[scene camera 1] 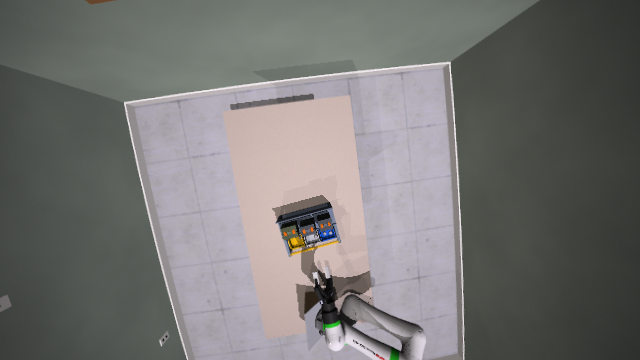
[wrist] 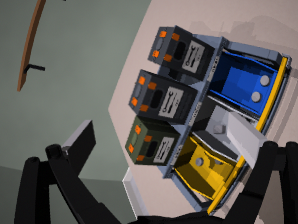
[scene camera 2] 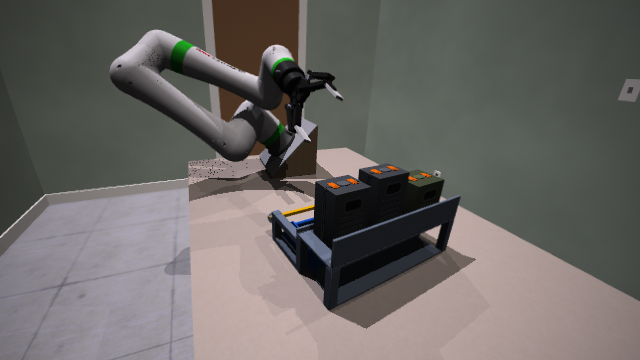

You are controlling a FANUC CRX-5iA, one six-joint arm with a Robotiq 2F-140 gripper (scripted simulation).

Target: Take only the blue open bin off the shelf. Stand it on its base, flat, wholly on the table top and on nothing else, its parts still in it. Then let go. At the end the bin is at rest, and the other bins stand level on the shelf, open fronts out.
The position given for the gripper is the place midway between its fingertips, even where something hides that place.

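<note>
Visible are a blue open bin (wrist: 238,77), a pale bin (wrist: 211,113) and a yellow bin (wrist: 205,179). The gripper (scene camera 2: 322,120) (wrist: 161,128) is visible too.
</note>
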